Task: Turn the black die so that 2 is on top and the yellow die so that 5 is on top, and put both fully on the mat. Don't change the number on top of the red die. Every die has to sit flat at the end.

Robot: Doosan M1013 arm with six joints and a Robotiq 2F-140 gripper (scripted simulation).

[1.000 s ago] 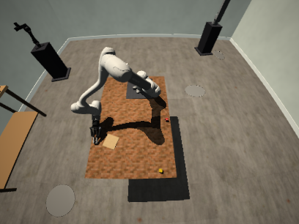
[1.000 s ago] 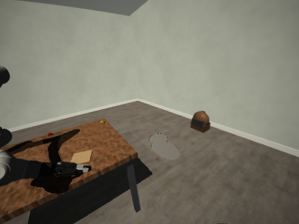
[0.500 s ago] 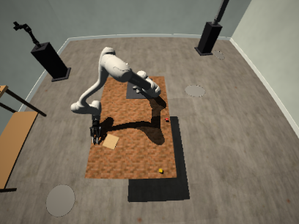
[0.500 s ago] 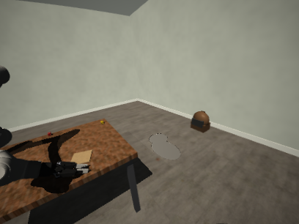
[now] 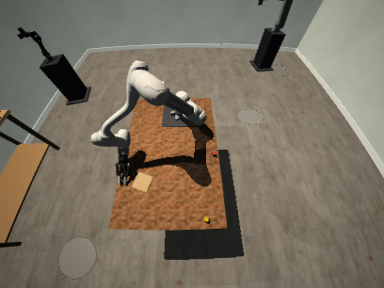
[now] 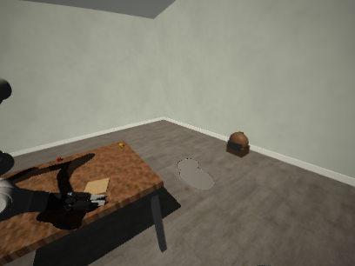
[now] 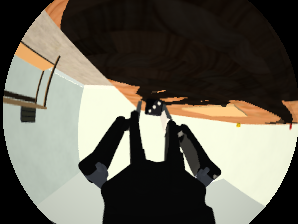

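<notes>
My hand is 10 mm short of the black die and 10 mm above it. From my hand the other things lie so: yellow die: 420 mm ahead, 620 mm to the left, 10 mm below; then tan mat: 40 mm ahead, 160 mm to the left, 30 mm below; then red die: 100 mm behind, 830 mm to the left, 10 mm below.
</notes>
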